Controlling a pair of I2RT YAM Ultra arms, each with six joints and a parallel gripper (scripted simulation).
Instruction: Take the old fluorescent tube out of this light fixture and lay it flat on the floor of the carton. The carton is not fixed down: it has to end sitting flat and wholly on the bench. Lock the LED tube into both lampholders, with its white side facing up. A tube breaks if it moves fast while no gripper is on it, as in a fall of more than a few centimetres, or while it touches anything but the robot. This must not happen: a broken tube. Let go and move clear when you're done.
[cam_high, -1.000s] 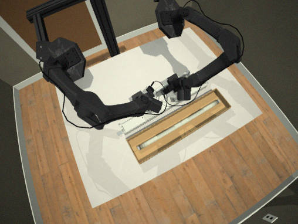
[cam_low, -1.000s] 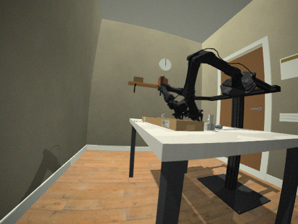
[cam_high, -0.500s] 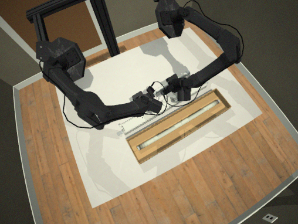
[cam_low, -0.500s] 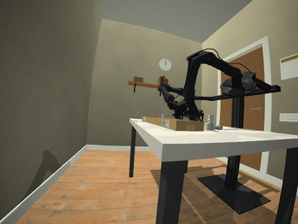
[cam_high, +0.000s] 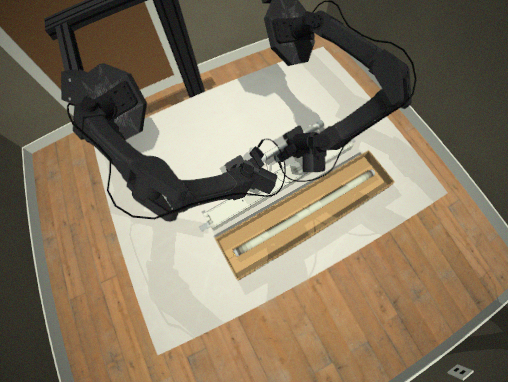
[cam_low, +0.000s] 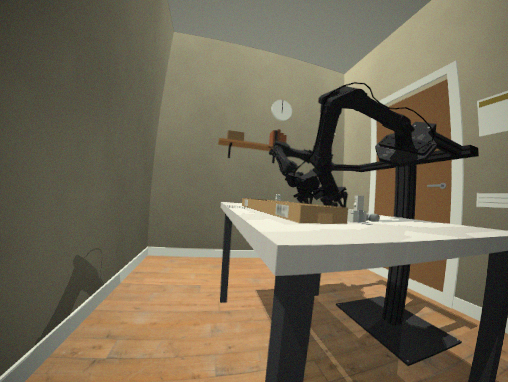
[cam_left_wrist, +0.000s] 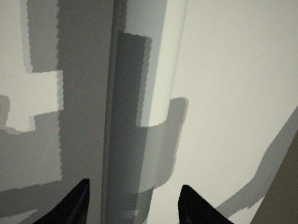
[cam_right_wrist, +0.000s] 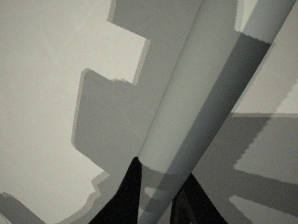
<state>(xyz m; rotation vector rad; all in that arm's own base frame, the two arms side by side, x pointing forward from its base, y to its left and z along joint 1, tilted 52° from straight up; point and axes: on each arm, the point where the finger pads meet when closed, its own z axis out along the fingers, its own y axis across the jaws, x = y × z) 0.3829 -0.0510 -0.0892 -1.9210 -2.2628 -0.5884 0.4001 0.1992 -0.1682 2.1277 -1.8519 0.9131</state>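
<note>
My left hand is 120 mm to the left of the LED tube, 10 mm short of it and 10 mm above it. Round my left hand: brown carton (270 mm ahead, 80 mm to the right); then old fluorescent tube (270 mm ahead, 70 mm to the right, 10 mm below).
The LED tube lies 10 mm behind my right hand, 120 mm to the left of it and 10 mm below it. Round my right hand: brown carton (250 mm ahead, 160 mm to the left); old fluorescent tube (250 mm ahead, 160 mm to the left).
</note>
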